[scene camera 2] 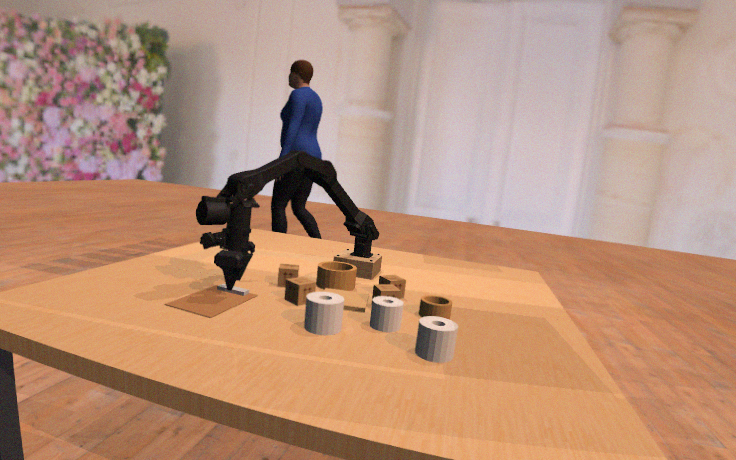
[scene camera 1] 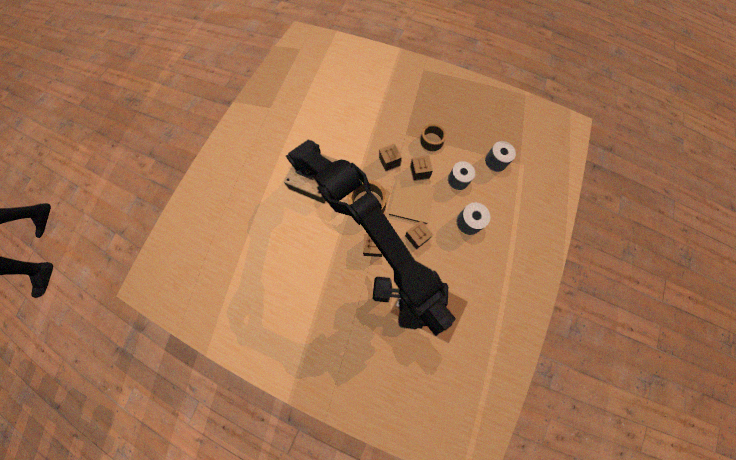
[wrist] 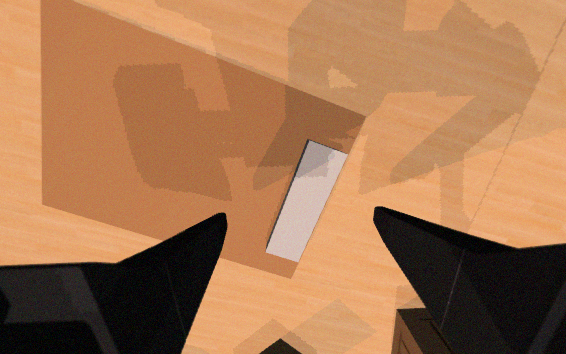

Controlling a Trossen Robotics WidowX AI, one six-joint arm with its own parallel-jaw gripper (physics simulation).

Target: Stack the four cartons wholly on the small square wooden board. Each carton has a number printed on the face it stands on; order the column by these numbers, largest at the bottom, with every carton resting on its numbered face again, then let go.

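Frame: origin at the arm's base, x right, y ahead, z up, level; metres.
Seen in the pictures: gripper, between the fingertips: (scene camera 2: 233, 285) (wrist: 300, 216); arm's base, origin of its link: (scene camera 2: 361, 254).
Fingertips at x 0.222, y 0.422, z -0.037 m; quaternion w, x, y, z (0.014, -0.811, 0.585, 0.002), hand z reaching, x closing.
Pixels of each thing's middle, then the offset from my fingertips to it. "spot": a spot on its surface instead.
- brown sheet, middle of its body: (wrist: 189, 165) (scene camera 2: 213, 297) (scene camera 1: 429, 307) dy +0.075, dx +0.008, dz -0.014 m
- pale grey bar, a spot on its surface: (wrist: 307, 202) (scene camera 2: 232, 287) spot: dy -0.003, dx +0.007, dz -0.008 m
- second carton, middle of its body: (scene camera 2: 300, 290) (scene camera 1: 418, 235) dy -0.036, dx -0.168, dz +0.007 m
- small square wooden board, middle of its body: (scene camera 2: 344, 299) (scene camera 1: 412, 201) dy -0.094, dx -0.268, dz -0.014 m
- large ring, middle of its body: (scene camera 2: 336, 275) (scene camera 1: 367, 200) dy -0.216, dx -0.204, dz +0.009 m
- smaller ring, middle of its body: (scene camera 2: 435, 308) (scene camera 1: 432, 137) dy -0.114, dx -0.502, dz +0.001 m
My gripper (scene camera 2: 230, 286) (wrist: 300, 216) is open and empty, low over a brown sheet (scene camera 1: 457, 309) (scene camera 2: 208, 307) (wrist: 135, 130), its fingertips apart on either side of a pale grey bar (scene camera 2: 233, 290) (wrist: 307, 202). In scene camera 1 the arm hides the fingertips. Four brown cartons stand apart on the table: one carton (scene camera 1: 372, 246) (scene camera 2: 288, 275) partly under the arm, a second carton (scene camera 1: 419, 234) (scene camera 2: 299, 291), a third (scene camera 1: 421, 168) (scene camera 2: 386, 291) and a fourth (scene camera 1: 389, 157) (scene camera 2: 392, 284). The small square wooden board (scene camera 1: 409, 201) (scene camera 2: 355, 299) lies between them, bearing no carton. The printed numbers are hidden.
White rolls (scene camera 1: 476, 218) (scene camera 1: 462, 174) (scene camera 1: 502, 156) (scene camera 2: 324, 314) (scene camera 2: 386, 315) (scene camera 2: 436, 341) stand beyond the board. A large ring (scene camera 2: 336, 277) stands beside the board, under the arm; a smaller ring (scene camera 1: 433, 143) (scene camera 2: 435, 309) stands near two cartons. The arm's base (scene camera 1: 303, 186) (scene camera 2: 358, 265) is behind.
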